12 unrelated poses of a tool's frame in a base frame.
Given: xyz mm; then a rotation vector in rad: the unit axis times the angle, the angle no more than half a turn.
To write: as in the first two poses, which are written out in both.
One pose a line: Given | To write
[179, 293, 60, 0.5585, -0.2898, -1.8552] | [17.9, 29.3, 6.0, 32.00, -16.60, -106.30]
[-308, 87, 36, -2.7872, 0.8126, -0.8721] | [-30.8, 8.7, 3.6, -159.69, 46.56, -49.97]
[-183, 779, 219, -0.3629, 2.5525, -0.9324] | [-18.3, 77.9, 21.9, -20.79, 146.25, -53.42]
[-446, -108, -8, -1.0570, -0.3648, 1.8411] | [-44.6, -10.8, -0.8, -60.56, -20.90, 105.49]
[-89, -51, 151, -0.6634, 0.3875, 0.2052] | [-8.9, -5.1, 15.1, -38.01, 22.20, 11.76]
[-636, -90, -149, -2.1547, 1.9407, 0.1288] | [-63.6, -9.0, -14.9, -123.46, 111.19, 7.38]
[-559, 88, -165, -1.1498, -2.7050, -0.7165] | [-55.9, 8.8, -16.5, -65.88, -154.99, -41.05]
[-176, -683, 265, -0.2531, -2.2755, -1.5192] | [-17.6, -68.3, 26.5, -14.50, -130.38, -87.04]
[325, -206, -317, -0.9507, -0.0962, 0.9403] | [32.5, -20.6, -31.7, -54.47, -5.51, 53.88]
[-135, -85, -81, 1.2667, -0.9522, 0.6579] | [-13.5, -8.5, -8.1, 72.58, -54.56, 37.69]
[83, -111, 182, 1.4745, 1.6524, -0.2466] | [8.3, -11.1, 18.2, 84.48, 94.68, -14.13]
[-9, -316, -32, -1.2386, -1.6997, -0.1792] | [-0.9, -31.6, -3.2, -70.97, -97.39, -10.27]
